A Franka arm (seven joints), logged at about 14 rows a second.
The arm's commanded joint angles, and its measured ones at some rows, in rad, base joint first. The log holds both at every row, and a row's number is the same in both.
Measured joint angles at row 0:
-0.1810, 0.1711, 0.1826, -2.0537, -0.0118, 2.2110, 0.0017
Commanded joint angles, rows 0 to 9:
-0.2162, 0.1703, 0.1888, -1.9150, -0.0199, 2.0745, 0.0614
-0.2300, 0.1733, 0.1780, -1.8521, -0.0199, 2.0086, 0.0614
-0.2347, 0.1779, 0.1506, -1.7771, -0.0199, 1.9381, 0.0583
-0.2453, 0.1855, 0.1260, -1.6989, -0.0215, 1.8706, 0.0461
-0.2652, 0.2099, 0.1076, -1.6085, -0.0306, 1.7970, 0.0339
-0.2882, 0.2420, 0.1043, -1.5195, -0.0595, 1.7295, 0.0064
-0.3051, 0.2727, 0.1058, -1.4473, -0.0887, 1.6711, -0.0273
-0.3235, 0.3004, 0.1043, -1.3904, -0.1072, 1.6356, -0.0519
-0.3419, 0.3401, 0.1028, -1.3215, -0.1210, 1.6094, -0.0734
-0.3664, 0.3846, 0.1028, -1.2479, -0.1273, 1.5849, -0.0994
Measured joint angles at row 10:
-0.3289, 0.2536, 0.0889, -1.4453, -0.1003, 1.6614, -0.0541
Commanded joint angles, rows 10 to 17:
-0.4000, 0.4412, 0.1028, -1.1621, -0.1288, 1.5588, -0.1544
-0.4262, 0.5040, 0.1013, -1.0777, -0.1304, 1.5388, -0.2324
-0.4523, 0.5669, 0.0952, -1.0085, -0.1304, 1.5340, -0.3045
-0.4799, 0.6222, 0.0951, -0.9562, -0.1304, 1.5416, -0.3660
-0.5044, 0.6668, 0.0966, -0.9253, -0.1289, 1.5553, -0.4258
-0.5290, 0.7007, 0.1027, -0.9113, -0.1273, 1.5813, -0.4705
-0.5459, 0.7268, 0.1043, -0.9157, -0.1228, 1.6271, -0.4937
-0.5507, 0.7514, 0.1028, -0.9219, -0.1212, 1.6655, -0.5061
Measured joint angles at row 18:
-0.5323, 0.6713, 0.0821, -1.0084, -0.1201, 1.6433, -0.4550
